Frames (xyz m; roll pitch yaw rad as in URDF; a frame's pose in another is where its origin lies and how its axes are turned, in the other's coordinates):
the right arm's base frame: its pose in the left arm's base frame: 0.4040 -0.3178 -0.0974 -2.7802 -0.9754 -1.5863
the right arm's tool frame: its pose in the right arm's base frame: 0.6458 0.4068 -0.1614 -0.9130 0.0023 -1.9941
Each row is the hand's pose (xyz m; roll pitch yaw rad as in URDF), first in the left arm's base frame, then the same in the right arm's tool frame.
Working: the left arm's base frame: its pose in the right arm's tool frame: 0.4275 -0.1613 -0.6578 -1.1636 -0.5343 -0.0473

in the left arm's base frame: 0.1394 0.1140 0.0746 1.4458 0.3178 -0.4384
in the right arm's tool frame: 0.5909 -0.0553 -0.6515 0.7287 -0.7078 -0.6756
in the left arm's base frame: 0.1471 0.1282 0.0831 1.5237 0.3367 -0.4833
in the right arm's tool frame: 0.6031 -0.0424 -0.6559 0.8599 -0.7203 -0.7349
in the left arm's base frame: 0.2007 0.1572 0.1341 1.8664 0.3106 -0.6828
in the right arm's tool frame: 0.6552 0.0135 -0.6341 1.4123 -0.8432 -0.9414
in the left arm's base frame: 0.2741 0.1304 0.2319 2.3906 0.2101 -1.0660
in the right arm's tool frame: 0.6898 0.0912 -0.5422 2.5101 -1.0089 -1.5262
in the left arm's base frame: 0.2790 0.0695 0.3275 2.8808 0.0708 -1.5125
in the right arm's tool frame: 0.6493 0.1568 -0.4590 -2.5422 -0.9148 -2.3362
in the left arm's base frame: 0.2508 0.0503 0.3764 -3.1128 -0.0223 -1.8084
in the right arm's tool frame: 0.6080 0.1961 -0.4415 -1.9889 -0.7150 -2.6853
